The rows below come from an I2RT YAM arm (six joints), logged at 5 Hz.
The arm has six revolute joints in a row. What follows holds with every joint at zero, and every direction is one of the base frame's. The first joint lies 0.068 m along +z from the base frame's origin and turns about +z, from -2.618 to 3.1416 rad. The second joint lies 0.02 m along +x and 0.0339 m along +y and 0.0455 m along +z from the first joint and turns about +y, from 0 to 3.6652 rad. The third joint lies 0.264 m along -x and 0.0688 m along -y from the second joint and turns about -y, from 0 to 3.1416 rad. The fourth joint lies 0.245 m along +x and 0.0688 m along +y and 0.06 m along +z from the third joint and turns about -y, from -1.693 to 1.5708 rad. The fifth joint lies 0.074 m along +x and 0.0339 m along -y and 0.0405 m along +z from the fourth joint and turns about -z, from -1.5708 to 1.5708 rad. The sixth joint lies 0.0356 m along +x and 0.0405 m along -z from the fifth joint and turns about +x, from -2.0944 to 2.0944 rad. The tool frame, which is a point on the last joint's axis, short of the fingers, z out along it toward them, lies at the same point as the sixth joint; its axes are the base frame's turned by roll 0, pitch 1.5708 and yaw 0 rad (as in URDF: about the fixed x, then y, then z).
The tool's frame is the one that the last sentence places.
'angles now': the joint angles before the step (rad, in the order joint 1, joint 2, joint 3, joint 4, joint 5, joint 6). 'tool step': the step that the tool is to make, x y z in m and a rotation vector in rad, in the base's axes. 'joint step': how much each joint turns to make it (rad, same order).
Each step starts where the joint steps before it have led.
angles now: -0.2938, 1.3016, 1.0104, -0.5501, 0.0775, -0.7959
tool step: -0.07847, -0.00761, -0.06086, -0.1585, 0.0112, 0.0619
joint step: -0.1543, -0.2962, -0.4319, 0.1983, -0.0389, -0.2616
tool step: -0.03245, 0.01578, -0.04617, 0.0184, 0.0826, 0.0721
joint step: -0.0075, -0.1129, -0.2056, 0.0116, -0.0401, -0.0715
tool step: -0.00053, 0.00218, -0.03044, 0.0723, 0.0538, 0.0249
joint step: 0.0002, 0.0975, -0.0732, 0.0907, -0.0477, 0.0063
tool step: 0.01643, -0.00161, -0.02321, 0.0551, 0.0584, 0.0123
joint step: 0.0295, 0.2121, 0.0058, 0.1315, -0.0110, 0.0283
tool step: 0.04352, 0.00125, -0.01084, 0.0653, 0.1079, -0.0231
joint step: 0.0919, 0.2726, 0.1623, -0.0097, 0.0365, 0.1108
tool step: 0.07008, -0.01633, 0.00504, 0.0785, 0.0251, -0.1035
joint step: 0.0245, 0.2574, 0.3069, -0.0941, -0.0095, 0.1440
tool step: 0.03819, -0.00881, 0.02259, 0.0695, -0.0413, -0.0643
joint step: 0.0049, 0.0678, 0.1927, -0.1012, -0.0453, 0.0947
